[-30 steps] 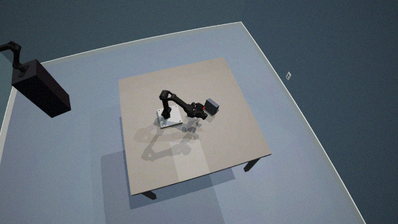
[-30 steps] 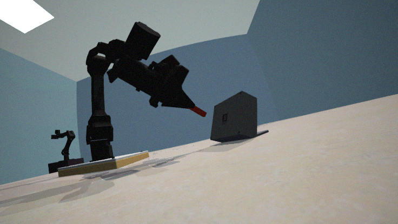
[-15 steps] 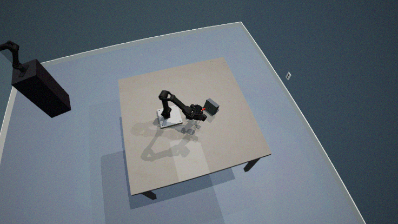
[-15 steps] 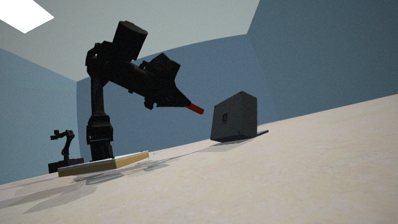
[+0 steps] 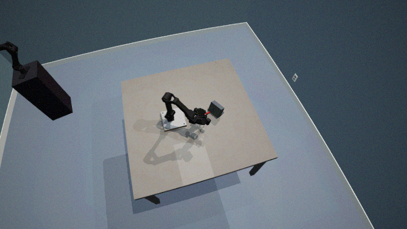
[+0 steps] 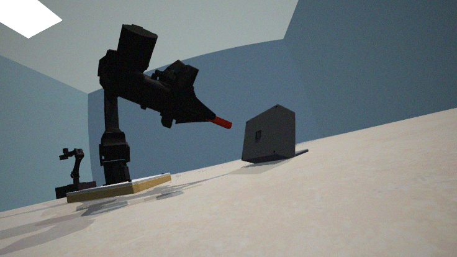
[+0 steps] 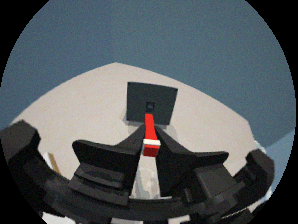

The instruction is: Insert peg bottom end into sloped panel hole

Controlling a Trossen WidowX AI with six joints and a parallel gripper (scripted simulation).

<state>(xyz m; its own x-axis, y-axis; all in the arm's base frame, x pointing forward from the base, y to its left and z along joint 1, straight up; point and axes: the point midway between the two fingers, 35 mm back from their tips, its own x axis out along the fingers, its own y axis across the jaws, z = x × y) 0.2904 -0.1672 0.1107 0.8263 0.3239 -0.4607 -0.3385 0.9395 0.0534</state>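
Right now my gripper tip is 120 mm short of the sloped panel, 60 mm above it and 40 mm to the right of it. Also, from my gripper tip: red peg 10 mm to the right, 10 mm behind, 10 mm above.
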